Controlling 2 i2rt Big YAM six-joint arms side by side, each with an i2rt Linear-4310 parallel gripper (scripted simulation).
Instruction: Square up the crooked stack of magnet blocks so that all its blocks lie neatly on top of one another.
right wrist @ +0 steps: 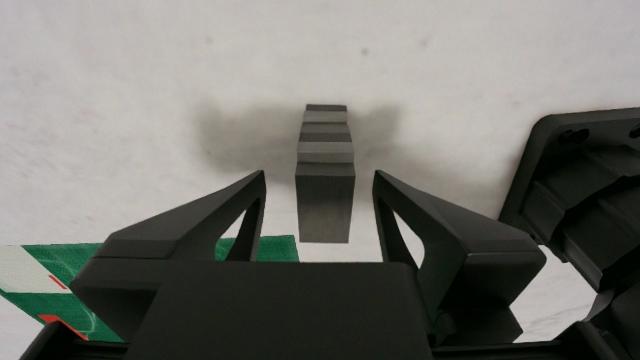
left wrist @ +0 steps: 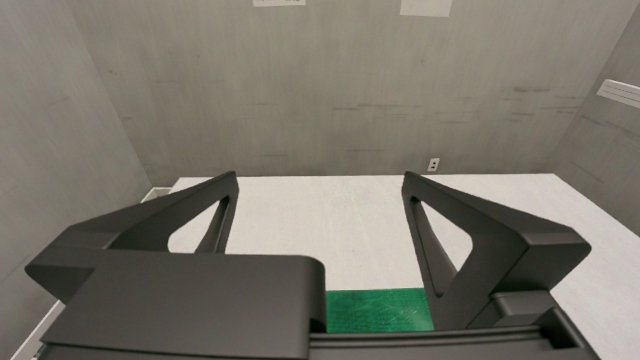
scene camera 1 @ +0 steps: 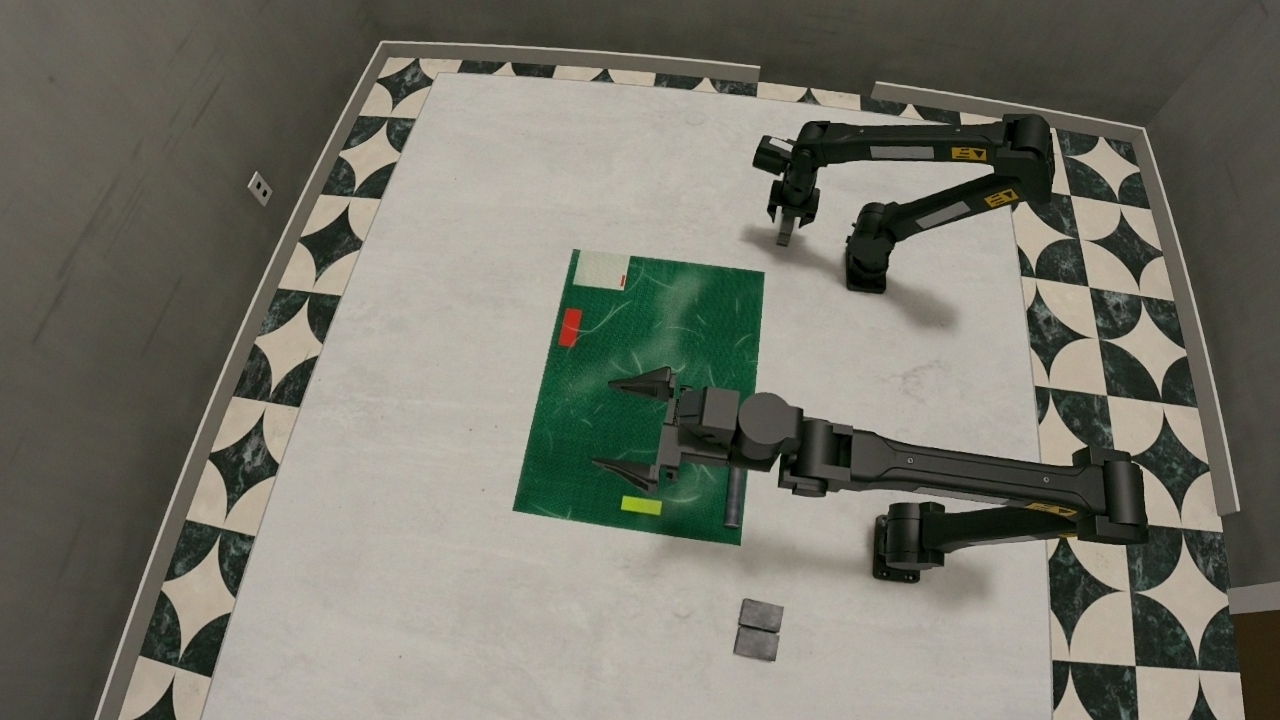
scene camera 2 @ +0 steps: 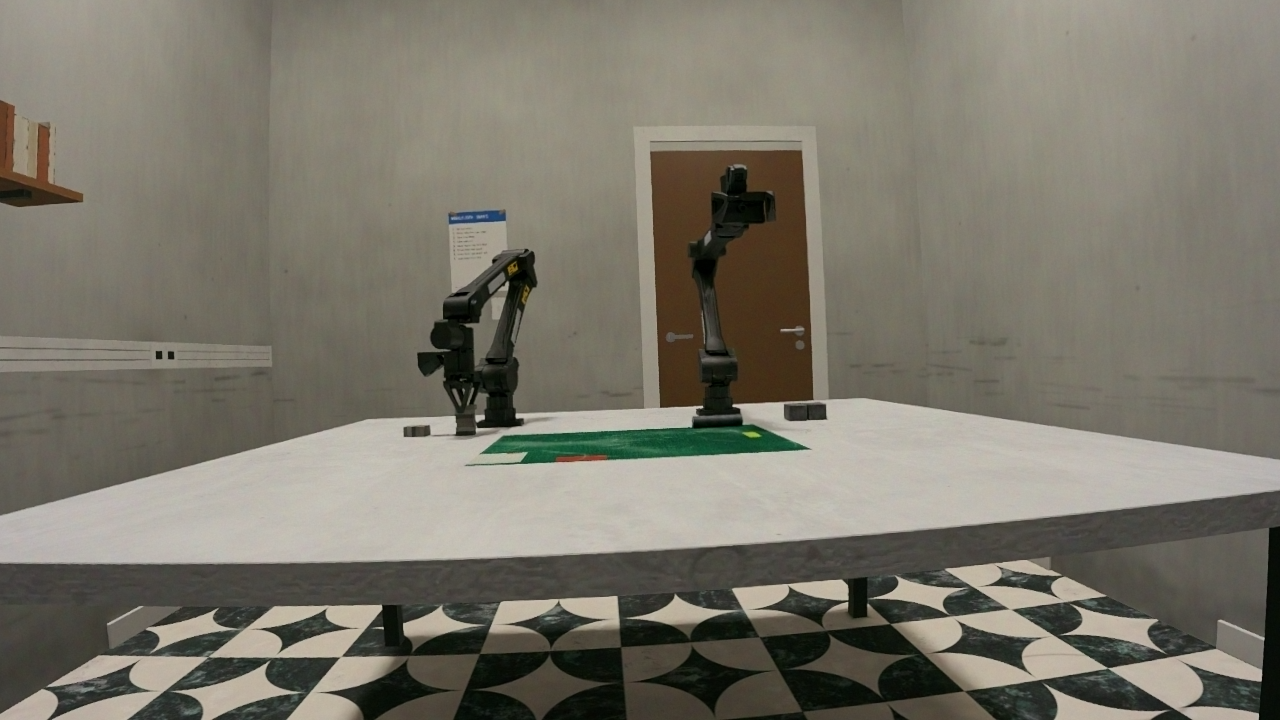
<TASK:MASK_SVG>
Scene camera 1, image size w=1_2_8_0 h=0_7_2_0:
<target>left gripper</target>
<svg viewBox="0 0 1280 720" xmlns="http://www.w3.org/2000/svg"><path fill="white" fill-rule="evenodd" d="M668 366L635 377L608 382L609 388L668 402L665 423L663 422L656 465L608 458L592 458L593 464L618 474L648 495L652 495L652 492L657 492L660 469L668 472L666 474L666 481L677 483L685 427L679 424L679 404L681 396L684 396L684 392L691 391L692 386L681 384L679 398L674 399L676 374L671 374L671 367Z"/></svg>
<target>right gripper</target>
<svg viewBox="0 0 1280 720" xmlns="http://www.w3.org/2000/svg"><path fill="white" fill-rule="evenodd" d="M774 179L767 206L767 213L771 217L772 223L774 224L777 206L782 207L783 214L800 217L798 229L814 222L818 211L820 189L814 188L812 197L809 198L813 185L801 190L792 186L787 181L786 176L783 190L780 192L781 180Z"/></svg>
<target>green mat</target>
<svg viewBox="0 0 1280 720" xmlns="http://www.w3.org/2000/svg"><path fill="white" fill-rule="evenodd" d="M573 249L512 511L639 532L741 546L748 470L744 471L739 527L731 528L724 525L730 467L724 466L724 468L680 461L677 483L666 481L666 474L668 472L660 469L658 491L648 495L618 474L593 464L591 459L592 457L602 457L656 464L663 422L665 423L668 402L609 388L608 382L612 380L631 378L668 366L671 367L671 374L676 374L674 399L679 398L681 384L692 386L691 391L702 390L705 386L740 391L738 414L744 400L755 394L765 272Z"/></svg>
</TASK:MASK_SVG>
